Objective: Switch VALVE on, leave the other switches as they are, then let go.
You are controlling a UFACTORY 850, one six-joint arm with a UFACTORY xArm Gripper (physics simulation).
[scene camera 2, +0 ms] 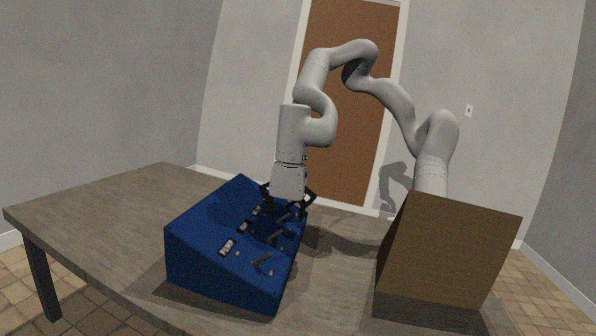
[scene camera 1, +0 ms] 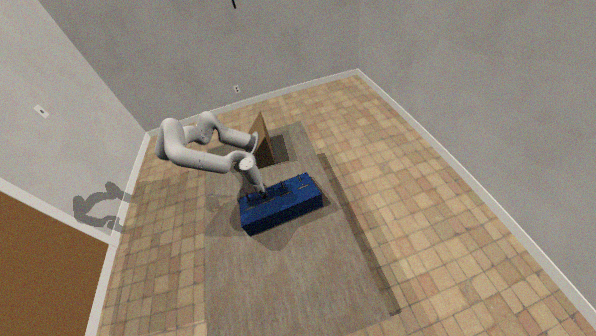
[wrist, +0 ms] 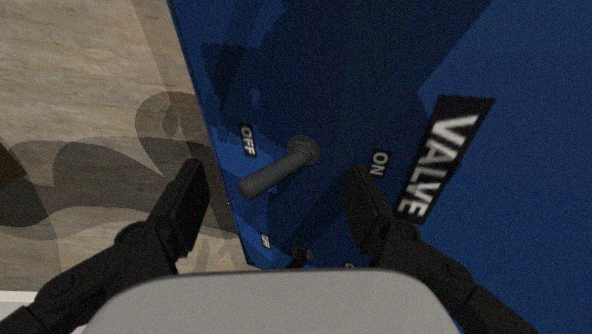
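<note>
The blue switch box [scene camera 1: 282, 212] [scene camera 2: 200, 272] [wrist: 525, 210] stands on the table. In the wrist view the VALVE lever [wrist: 272, 175] is a grey stick leaning to the OFF label [wrist: 247, 140], away from the ON label [wrist: 380, 163] and the VALVE nameplate [wrist: 436, 160]. My gripper [scene camera 1: 262, 194] [scene camera 2: 286, 217] [wrist: 278, 179] is open and empty, low over the panel. One finger is on the OFF side and one on the ON side of the lever, with a gap on each side. Scene camera 1 shows the levers too small to read.
Another lever [wrist: 300, 256] is partly hidden by the gripper body in the wrist view. The PUMP nameplate [scene camera 2: 227, 247] and its lever [scene camera 2: 261, 260] are at the near end of the box. A brown upright board [scene camera 1: 259, 135] [scene camera 2: 450, 250] stands on the table [scene camera 1: 250, 285] [scene camera 2: 120, 205] near the arm's base.
</note>
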